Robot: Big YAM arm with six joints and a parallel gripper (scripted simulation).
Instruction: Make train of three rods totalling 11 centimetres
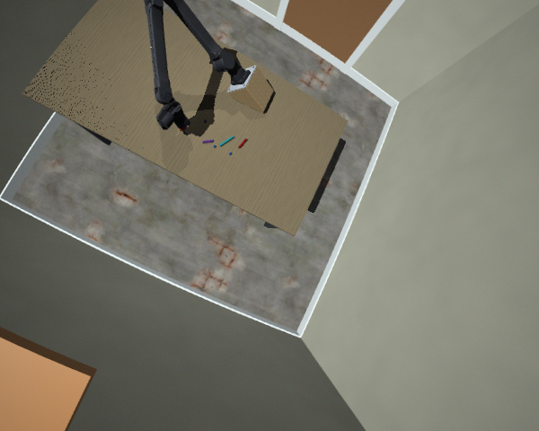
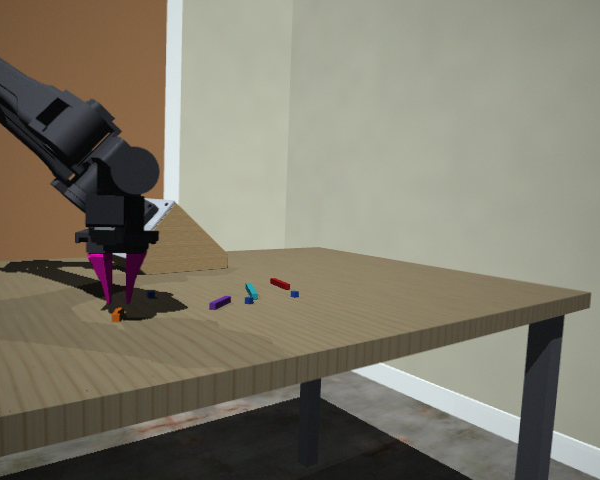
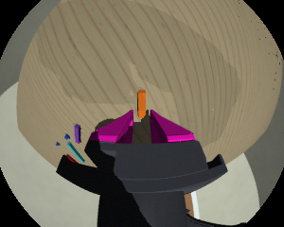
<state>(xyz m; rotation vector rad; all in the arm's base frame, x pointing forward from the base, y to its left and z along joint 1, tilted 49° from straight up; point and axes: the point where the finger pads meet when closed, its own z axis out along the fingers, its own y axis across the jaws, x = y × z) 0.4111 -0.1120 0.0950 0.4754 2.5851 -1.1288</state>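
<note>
My hand is 20 mm above the orange rod. From my hand the other things lie so: turquoise rod 250 mm to the left, 60 mm behind, 20 mm below; purple rod 160 mm to the left, 20 mm below; red rod 340 mm to the left, 100 mm behind, 20 mm below.
</note>
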